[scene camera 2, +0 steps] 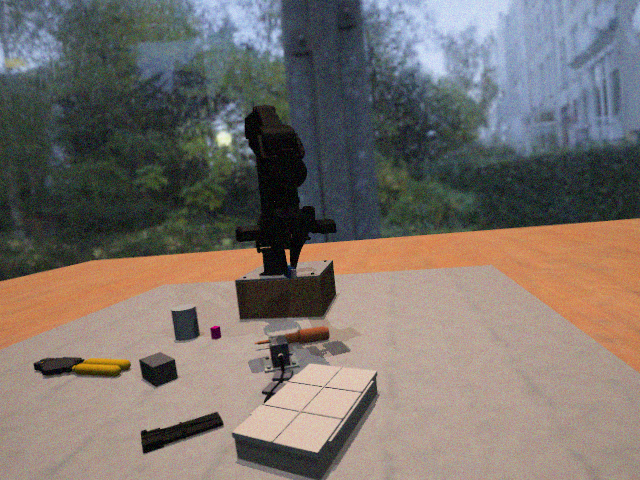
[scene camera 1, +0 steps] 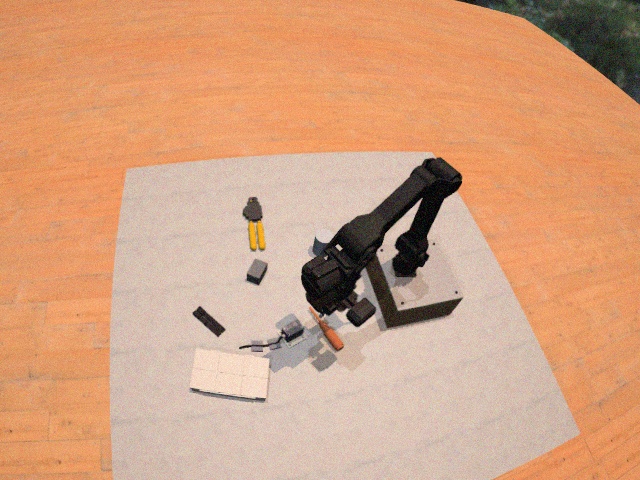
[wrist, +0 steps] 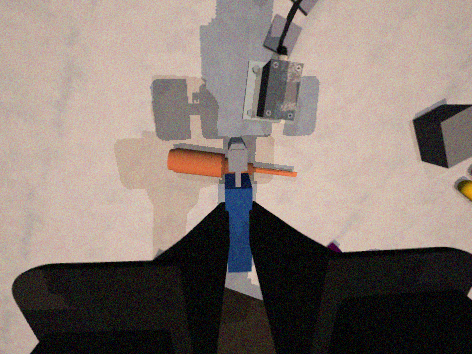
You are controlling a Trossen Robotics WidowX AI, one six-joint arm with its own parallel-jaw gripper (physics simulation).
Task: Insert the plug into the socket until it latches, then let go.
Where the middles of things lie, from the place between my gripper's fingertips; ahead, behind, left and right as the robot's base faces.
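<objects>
There's a blue plug [wrist: 238, 190] right at my hand, and going by their middles it's the nearest to my hand of the things named here. The dark cube [scene camera 2: 157, 369] is 18 cm ahead of my hand, 19 cm to the right of it and 13 cm below it, while the socket [scene camera 2: 278, 344] is 8 cm ahead of the hand and 12 cm below it. As for the orange-handled screwdriver [wrist: 180, 160], my hand is 13 cm above it, 1 cm past it and 1 cm to the left of it.
</objects>
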